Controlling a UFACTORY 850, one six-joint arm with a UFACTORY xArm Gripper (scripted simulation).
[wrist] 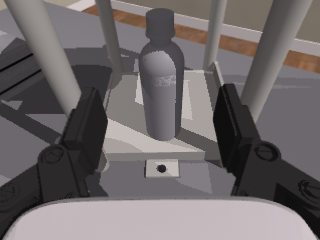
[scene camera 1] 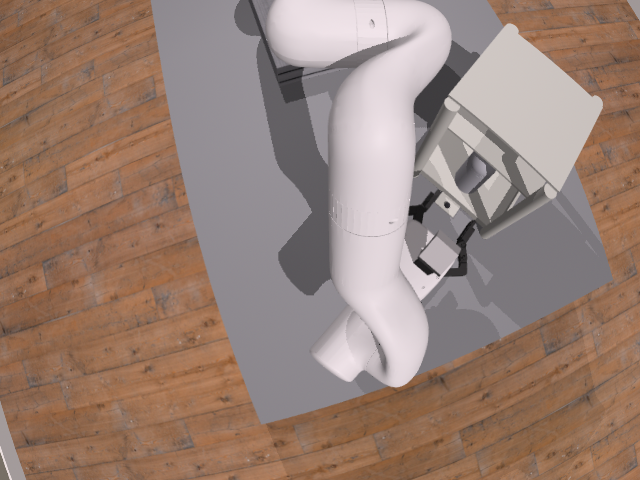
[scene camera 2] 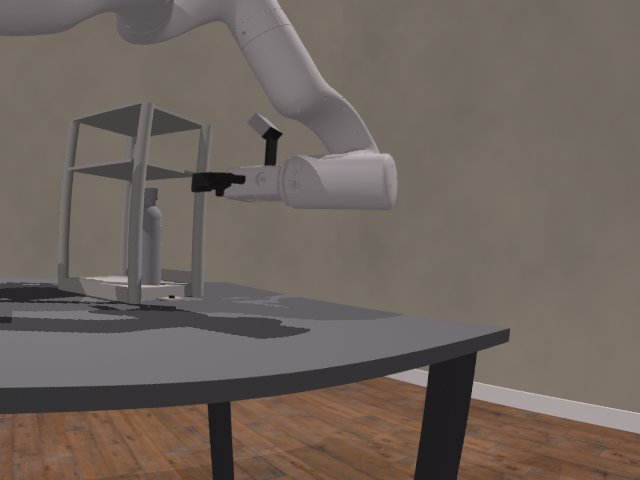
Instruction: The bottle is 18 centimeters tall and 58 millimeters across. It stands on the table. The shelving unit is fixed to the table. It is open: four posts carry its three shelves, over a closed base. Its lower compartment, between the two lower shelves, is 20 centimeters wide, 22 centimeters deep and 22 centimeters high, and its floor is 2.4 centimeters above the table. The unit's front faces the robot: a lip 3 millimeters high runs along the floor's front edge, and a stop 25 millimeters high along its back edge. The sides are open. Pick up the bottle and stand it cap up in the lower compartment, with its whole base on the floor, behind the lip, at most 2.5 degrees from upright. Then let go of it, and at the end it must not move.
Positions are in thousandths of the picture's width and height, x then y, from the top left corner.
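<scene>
My gripper (scene camera 2: 321, 386) is visible in scene camera 2. A grey bottle appears there (scene camera 2: 238, 453), in scene camera 1 (scene camera 1: 743, 357) and in the wrist view (wrist: 505, 260). A shelving unit is visible in scene camera 1 (scene camera 1: 845, 236), in scene camera 2 (scene camera 2: 196, 249) and in the wrist view (wrist: 395, 581).
</scene>
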